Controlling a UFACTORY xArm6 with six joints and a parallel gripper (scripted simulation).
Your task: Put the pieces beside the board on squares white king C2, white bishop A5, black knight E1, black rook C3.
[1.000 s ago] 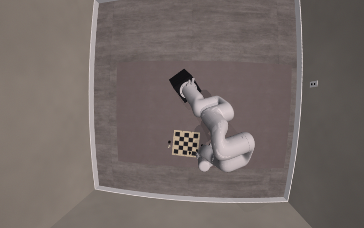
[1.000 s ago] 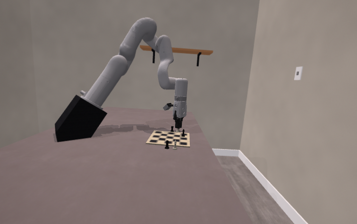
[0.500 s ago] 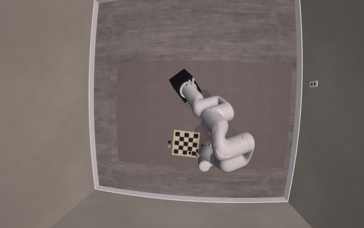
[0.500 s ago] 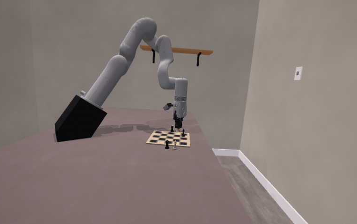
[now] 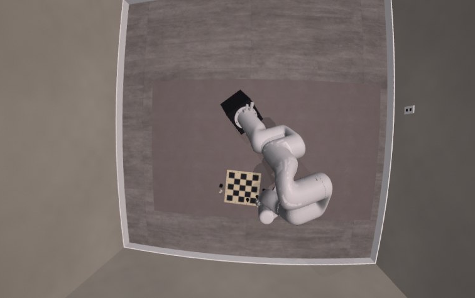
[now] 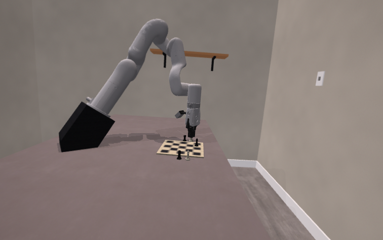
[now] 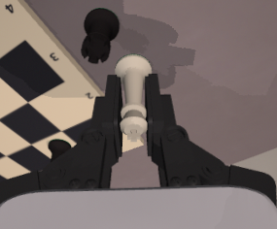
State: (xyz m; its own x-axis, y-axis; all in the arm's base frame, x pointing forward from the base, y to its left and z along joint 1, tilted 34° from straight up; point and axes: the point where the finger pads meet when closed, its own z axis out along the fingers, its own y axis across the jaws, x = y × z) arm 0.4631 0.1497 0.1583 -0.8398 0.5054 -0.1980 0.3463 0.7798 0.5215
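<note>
My hand is 20 mm past the chessboard, 140 mm to the left of it and 40 mm above it. Round my hand: white king (10 mm below); black piece (10 mm behind, 280 mm to the right, 30 mm below); white bishop (30 mm ahead, 280 mm to the right, 20 mm below).
</note>
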